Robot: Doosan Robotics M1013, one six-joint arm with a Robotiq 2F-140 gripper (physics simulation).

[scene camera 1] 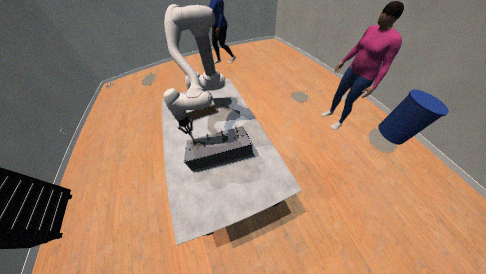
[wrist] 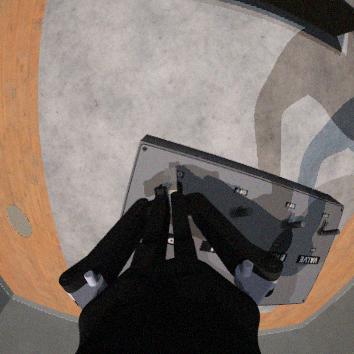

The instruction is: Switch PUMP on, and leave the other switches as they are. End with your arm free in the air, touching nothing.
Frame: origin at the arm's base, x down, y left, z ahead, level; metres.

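Where they show: gripper, fingertip midpoint: [scene camera 1: 192, 137] [wrist: 171, 176].
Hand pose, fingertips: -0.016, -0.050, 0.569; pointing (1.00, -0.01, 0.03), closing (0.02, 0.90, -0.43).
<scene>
Things, the pixels of their top centre, and the offset from my fingertips, as dx, dy, dz. Level surfaces: height alone.
- dark lever, middle of its top: [wrist: 245, 219] -0.014, +0.130, +0.025
- VALVE lever, middle of its top: [wrist: 334, 237] -0.014, +0.369, +0.013
- VALVE label, middle of its top: [wrist: 309, 260] -0.002, +0.374, +0.096
- table, its level: dx +0.113
The grey switch panel [scene camera 1: 220, 159] [wrist: 136, 172] lies on the table. My gripper [scene camera 1: 193, 139] [wrist: 171, 176] is shut, with its fingertips low over the panel's left end. The fingers cover the PUMP switch and most of its label in the wrist view, so its position and any contact cannot be told. To the right in the wrist view stand a dark lever [wrist: 241, 212], another lever [wrist: 295, 224] and the VALVE lever [wrist: 330, 231], above the VALVE label [wrist: 308, 259]. OFF labels [wrist: 241, 191] line the panel's upper side. The FAN label is mostly hidden.
The table [scene camera 1: 215, 205] [wrist: 100, 75] carries the arm. A dark raised block [wrist: 300, 17] crosses the wrist view's top right. A person in pink [scene camera 1: 376, 50] and a blue barrel [scene camera 1: 407, 120] stand right of the table. A person in blue [scene camera 1: 218, 17] is behind the arm.
</scene>
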